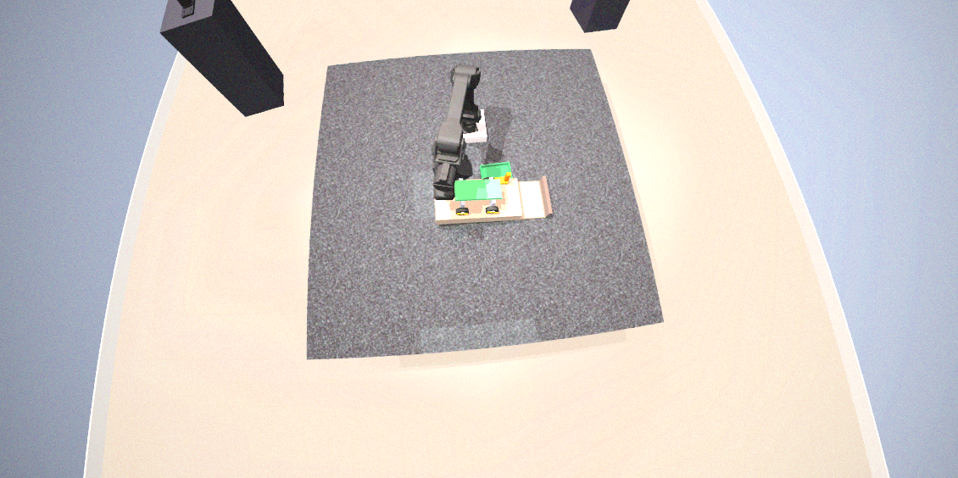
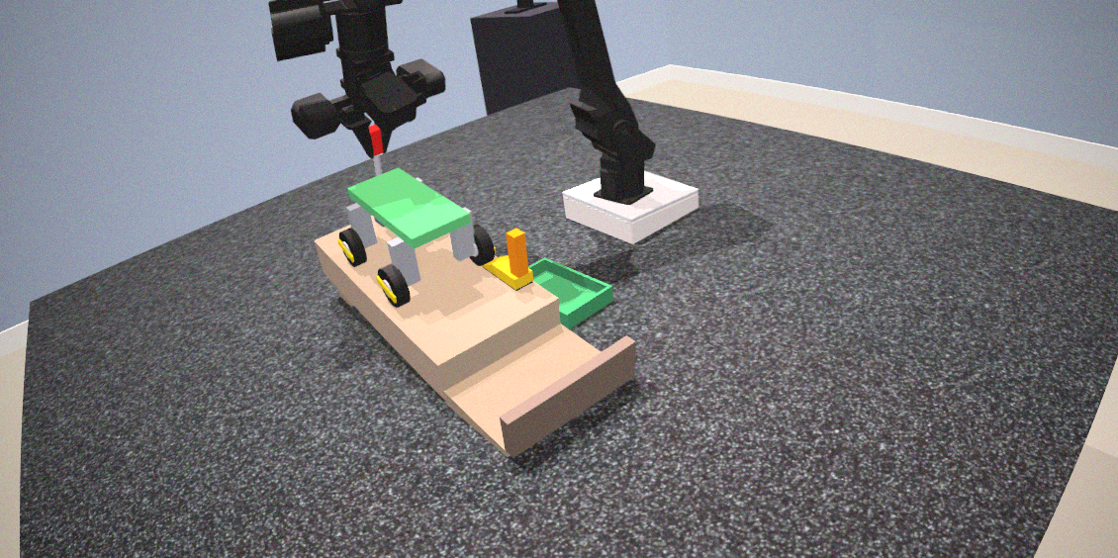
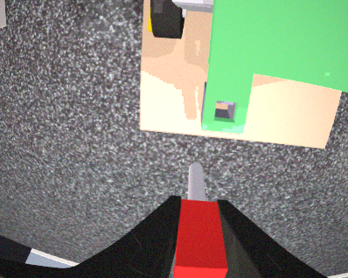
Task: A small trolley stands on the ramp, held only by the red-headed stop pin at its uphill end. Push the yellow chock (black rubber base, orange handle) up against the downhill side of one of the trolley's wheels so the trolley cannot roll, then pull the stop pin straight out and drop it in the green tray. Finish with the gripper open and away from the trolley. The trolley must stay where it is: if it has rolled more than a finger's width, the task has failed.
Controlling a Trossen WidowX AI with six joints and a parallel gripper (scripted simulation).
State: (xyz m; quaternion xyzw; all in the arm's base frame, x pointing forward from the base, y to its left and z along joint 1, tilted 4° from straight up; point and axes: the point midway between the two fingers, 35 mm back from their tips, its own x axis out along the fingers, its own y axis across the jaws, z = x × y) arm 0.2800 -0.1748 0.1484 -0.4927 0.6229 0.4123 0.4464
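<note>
My gripper tip is 5 cm past the green tray, 23 cm to the right of it and 18 cm above it. Round my gripper tip: green-topped trolley: 5 cm ahead, 12 cm to the left, 6 cm below; red-headed stop pin: right at my gripper tip; yellow chock: 1 cm ahead, 22 cm to the left, 9 cm below.
</note>
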